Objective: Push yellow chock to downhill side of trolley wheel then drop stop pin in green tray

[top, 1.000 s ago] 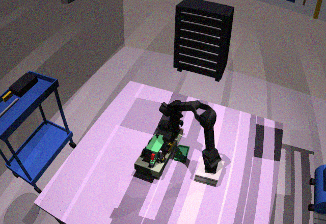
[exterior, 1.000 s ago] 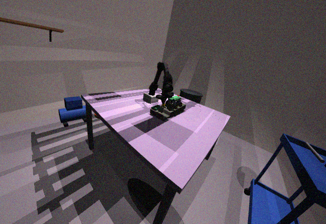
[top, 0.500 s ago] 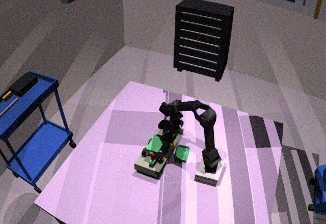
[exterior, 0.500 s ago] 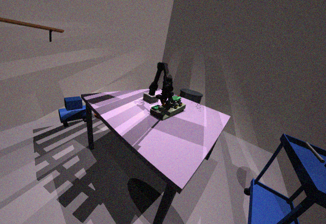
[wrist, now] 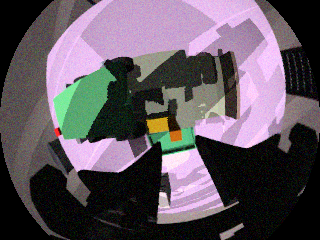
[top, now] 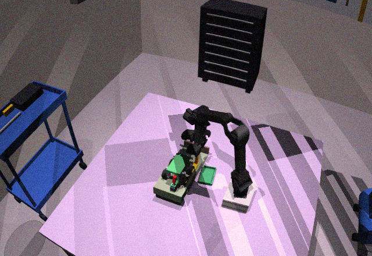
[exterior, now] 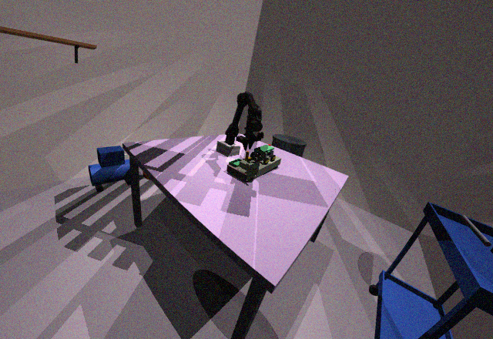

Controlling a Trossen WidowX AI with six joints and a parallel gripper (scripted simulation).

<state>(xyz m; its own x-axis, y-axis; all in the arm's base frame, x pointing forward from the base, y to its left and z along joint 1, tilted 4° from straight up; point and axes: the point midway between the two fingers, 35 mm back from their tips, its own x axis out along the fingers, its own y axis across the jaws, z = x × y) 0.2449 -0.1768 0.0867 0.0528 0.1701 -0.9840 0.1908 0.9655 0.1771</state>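
My gripper tip is 1 cm short of the yellow chock, 3 cm to the right of it and 5 cm above it. Also, from my gripper tip: green-topped trolley: 8 cm ahead, 10 cm to the left, 3 cm below; then grey ramp block: 8 cm ahead, 10 cm to the left, 9 cm below; then green tray: 6 cm behind, 3 cm to the left, 14 cm below.
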